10 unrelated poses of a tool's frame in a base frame.
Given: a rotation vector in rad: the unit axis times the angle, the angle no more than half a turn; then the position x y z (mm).
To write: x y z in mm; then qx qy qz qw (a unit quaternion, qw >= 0). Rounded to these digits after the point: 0 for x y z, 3 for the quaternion.
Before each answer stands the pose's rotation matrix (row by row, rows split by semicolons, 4 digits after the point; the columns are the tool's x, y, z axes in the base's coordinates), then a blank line. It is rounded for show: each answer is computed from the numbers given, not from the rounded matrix.
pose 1, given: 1.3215 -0.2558 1.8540 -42 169 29
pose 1, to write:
-0.1075 -0.7151 0.6907; 0.5013 -0.6389 -0.5835; 0.8586 0.2836 0.4272

-42 169 29 0.525 -0.102 0.737 0.413
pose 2, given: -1.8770 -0.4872 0.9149 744 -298 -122
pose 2, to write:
0.6395 -0.0516 -0.7670; 0.6653 -0.4628 0.5858; -0.3853 -0.8849 -0.2617

744 -298 -122 -0.769 -0.200 0.375 0.478
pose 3, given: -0.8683 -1.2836 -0.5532 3 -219 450
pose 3, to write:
0.2246 0.7776 -0.5873; 0.1071 0.5793 0.8080; 0.9685 -0.2444 0.0468

3 -219 450 -0.387 -0.572 -0.246 0.680
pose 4, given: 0.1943 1.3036 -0.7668 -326 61 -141
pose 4, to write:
0.0614 0.6063 0.7929; -0.3984 0.7432 -0.5375; -0.9151 -0.2829 0.2872

-326 61 -141 0.088 0.590 -0.347 0.723
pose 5, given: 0.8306 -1.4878 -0.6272 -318 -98 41
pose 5, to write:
0.0175 -0.1306 -0.9913; -0.8008 0.5917 -0.0921; 0.5986 0.7955 -0.0942

-318 -98 41 0.361 -0.646 -0.272 0.615
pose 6, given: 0.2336 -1.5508 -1.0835 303 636 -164
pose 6, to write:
-0.3092 0.4042 -0.8608; -0.6693 0.5506 0.4989; 0.6757 0.7304 0.1003

303 636 -164 0.100 -0.663 -0.463 0.579
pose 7, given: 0.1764 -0.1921 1.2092 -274 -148 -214
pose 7, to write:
0.3413 -0.9385 -0.0530; 0.9087 0.3438 -0.2368; 0.2404 0.0327 0.9701

-274 -148 -214 0.083 -0.090 0.567 0.815
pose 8, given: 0.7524 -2.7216 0.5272 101 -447 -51
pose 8, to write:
-0.8293 -0.5362 -0.1575; -0.4386 0.7991 -0.4112; 0.3463 -0.2719 -0.8979

101 -447 -51 0.260 -0.939 0.182 0.134
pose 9, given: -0.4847 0.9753 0.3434 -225 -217 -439
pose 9, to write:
0.5211 -0.4853 0.7022; 0.0617 0.8419 0.5360; -0.8513 -0.2360 0.4686

-225 -217 -439 -0.229 0.462 0.163 0.841
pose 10, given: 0.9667 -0.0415 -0.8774 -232 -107 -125
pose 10, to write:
0.6660 0.6310 -0.3978; -0.6657 0.2623 -0.6986; -0.3365 0.7301 0.5948

-232 -107 -125 0.450 -0.019 -0.408 0.794
